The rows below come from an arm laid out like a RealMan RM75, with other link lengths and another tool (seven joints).
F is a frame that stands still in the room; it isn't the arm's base.
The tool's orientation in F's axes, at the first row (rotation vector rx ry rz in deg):
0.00, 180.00, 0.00
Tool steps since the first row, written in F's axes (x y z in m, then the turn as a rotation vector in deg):
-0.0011, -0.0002, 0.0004, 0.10, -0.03, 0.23
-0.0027, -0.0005, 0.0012, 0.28, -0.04, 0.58
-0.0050, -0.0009, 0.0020, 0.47, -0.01, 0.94
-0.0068, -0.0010, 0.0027, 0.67, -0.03, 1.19
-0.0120, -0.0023, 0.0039, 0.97, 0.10, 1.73
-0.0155, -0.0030, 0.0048, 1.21, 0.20, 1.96
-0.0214, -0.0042, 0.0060, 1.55, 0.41, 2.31
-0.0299, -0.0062, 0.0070, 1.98, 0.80, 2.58
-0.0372, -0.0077, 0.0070, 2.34, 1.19, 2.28
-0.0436, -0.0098, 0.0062, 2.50, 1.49, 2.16
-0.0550, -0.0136, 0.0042, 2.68, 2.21, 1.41
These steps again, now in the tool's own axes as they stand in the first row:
0.0011, -0.0002, -0.0004, -0.10, -0.03, -0.23
0.0027, -0.0005, -0.0012, -0.28, -0.04, -0.58
0.0050, -0.0009, -0.0020, -0.47, -0.01, -0.94
0.0068, -0.0010, -0.0027, -0.67, -0.03, -1.19
0.0120, -0.0023, -0.0039, -0.97, 0.10, -1.73
0.0155, -0.0030, -0.0048, -1.21, 0.20, -1.96
0.0214, -0.0042, -0.0060, -1.55, 0.41, -2.31
0.0299, -0.0062, -0.0070, -1.98, 0.80, -2.58
0.0372, -0.0077, -0.0070, -2.34, 1.19, -2.28
0.0436, -0.0098, -0.0062, -2.50, 1.49, -2.16
0.0550, -0.0136, -0.0042, -2.68, 2.21, -1.41

